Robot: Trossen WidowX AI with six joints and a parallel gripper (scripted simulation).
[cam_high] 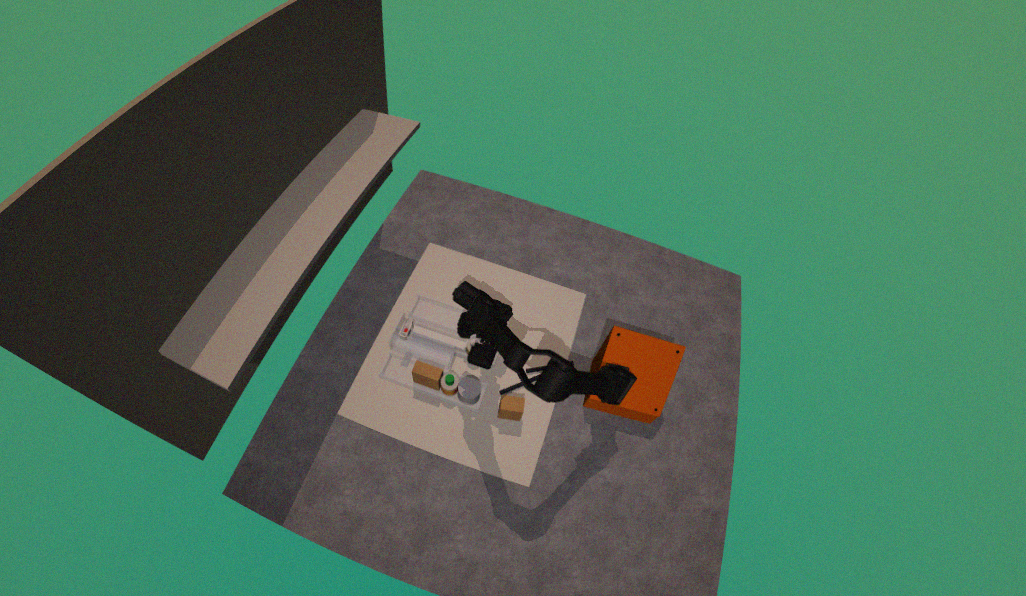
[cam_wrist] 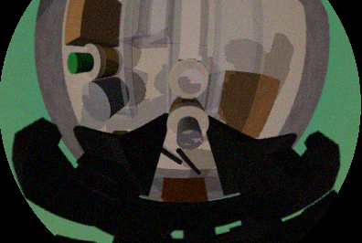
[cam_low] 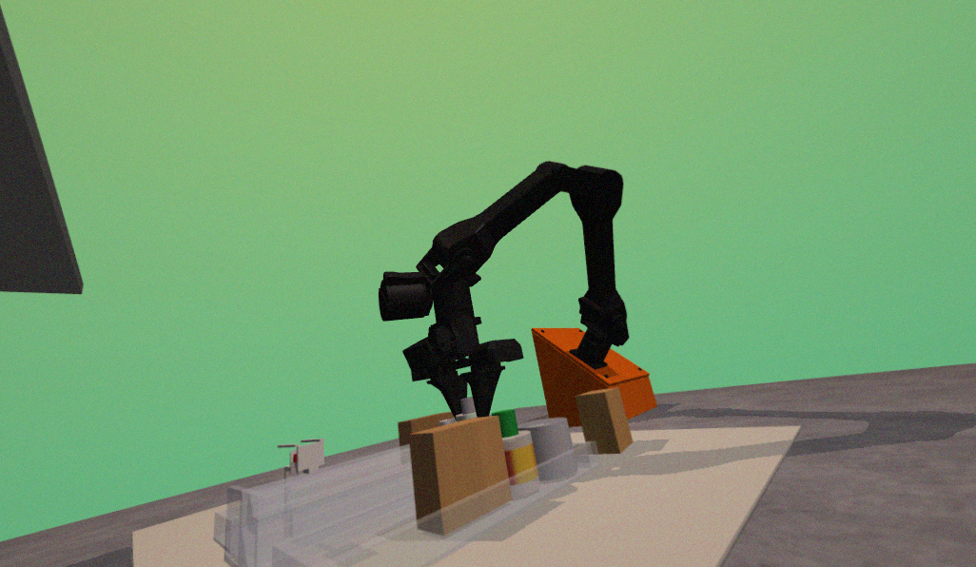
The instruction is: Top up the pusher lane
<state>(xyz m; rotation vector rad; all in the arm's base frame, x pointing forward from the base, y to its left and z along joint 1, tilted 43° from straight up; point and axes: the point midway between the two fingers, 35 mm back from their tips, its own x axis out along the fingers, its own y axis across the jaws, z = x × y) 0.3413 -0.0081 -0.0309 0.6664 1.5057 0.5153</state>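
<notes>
Right now my gripper tip is 20 mm short of the grey cylinder, 130 mm to the right of it and 30 mm above it. From my gripper tip the other things lie so: red mark (230 mm ahead, 20 mm to the left, 20 mm above); shelf (510 mm ahead, 50 mm to the right, 310 mm above); sprung lane (150 mm ahead, 10 mm to the left, 40 mm below).
</notes>
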